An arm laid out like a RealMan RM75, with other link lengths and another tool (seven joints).
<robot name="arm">
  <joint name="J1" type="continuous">
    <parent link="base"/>
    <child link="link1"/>
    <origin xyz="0 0 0.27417" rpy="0 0 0"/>
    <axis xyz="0 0 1"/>
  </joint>
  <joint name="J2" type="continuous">
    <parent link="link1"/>
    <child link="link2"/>
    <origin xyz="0 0 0" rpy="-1.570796 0 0"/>
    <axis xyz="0 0 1"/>
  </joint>
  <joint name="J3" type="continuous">
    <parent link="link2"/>
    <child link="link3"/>
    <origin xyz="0 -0.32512 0" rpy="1.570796 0 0"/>
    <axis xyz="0 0 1"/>
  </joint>
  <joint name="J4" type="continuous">
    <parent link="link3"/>
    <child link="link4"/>
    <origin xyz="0 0 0" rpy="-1.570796 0 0"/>
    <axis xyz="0 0 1"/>
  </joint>
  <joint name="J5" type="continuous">
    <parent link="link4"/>
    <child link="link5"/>
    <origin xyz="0 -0.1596 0" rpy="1.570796 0 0"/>
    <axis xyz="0 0 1"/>
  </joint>
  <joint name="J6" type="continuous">
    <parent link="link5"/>
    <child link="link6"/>
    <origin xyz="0 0 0" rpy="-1.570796 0 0"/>
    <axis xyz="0 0 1"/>
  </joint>
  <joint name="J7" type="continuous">
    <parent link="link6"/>
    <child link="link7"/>
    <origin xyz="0 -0.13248 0" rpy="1.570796 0 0"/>
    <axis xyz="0 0 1"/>
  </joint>
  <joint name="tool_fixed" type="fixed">
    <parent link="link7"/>
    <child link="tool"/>
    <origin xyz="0.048 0.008 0.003" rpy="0.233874 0 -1.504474"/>
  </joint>
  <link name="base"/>
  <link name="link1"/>
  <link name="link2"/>
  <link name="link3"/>
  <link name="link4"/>
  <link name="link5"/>
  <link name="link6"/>
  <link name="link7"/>
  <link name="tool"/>
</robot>
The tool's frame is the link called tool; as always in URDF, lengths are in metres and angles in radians. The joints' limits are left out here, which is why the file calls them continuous.
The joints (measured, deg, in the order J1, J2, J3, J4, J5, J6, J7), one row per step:
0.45, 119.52, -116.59, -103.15, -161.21, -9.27, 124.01
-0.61, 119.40, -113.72, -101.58, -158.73, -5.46, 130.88
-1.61, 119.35, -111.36, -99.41, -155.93, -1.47, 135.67
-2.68, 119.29, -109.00, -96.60, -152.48, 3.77, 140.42
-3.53, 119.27, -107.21, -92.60, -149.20, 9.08, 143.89
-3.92, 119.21, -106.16, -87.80, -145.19, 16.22, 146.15
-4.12, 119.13, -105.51, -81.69, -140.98, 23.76, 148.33
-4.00, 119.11, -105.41, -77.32, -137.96, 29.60, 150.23
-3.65, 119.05, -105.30, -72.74, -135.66, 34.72, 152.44
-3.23, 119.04, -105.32, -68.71, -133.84, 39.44, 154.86
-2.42, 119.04, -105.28, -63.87, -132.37, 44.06, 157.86
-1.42, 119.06, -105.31, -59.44, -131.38, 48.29, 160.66
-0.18, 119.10, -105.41, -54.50, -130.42, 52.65, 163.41
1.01, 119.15, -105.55, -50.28, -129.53, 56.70, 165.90
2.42, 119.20, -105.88, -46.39, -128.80, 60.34, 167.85
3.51, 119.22, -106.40, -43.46, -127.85, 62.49, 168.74
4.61, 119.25, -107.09, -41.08, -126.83, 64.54, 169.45
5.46, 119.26, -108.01, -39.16, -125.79, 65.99, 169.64
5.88, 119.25, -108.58, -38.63, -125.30, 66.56, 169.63
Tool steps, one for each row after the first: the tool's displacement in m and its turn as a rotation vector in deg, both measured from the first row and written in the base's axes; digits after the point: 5 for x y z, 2 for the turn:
0.01171, 0.00106, 0.00661, 1.35, 9.24, -4.69
0.02398, 0.00159, 0.01194, 3.07, 16.91, -8.46
0.03778, 0.00186, 0.01877, 5.72, 25.43, -11.94
0.05563, 0.00128, 0.02270, 8.59, 32.18, -15.39
0.07287, 0.00148, 0.02744, 12.65, 38.60, -17.58
0.09590, -0.00072, 0.03017, 17.28, 44.26, -20.48
0.11058, -0.00257, 0.03242, 20.95, 48.42, -21.92
0.12598, -0.00491, 0.03373, 24.27, 51.61, -23.41
0.13810, -0.00721, 0.03519, 27.27, 54.51, -24.21
0.15139, -0.00922, 0.03548, 30.05, 57.07, -25.09
0.16142, -0.01004, 0.03601, 32.38, 58.99, -25.24
0.17168, -0.01092, 0.03630, 34.67, 60.40, -25.27
0.17885, -0.01125, 0.03763, 36.72, 61.65, -24.71
0.18332, -0.00976, 0.03848, 38.18, 62.27, -23.80
0.18736, -0.00897, 0.03775, 39.01, 62.24, -23.76
0.18899, -0.00700, 0.03730, 39.64, 62.32, -23.33
0.19056, -0.00593, 0.03589, 39.94, 61.97, -23.28
0.18974, -0.00444, 0.03513, 39.85, 61.92, -23.04

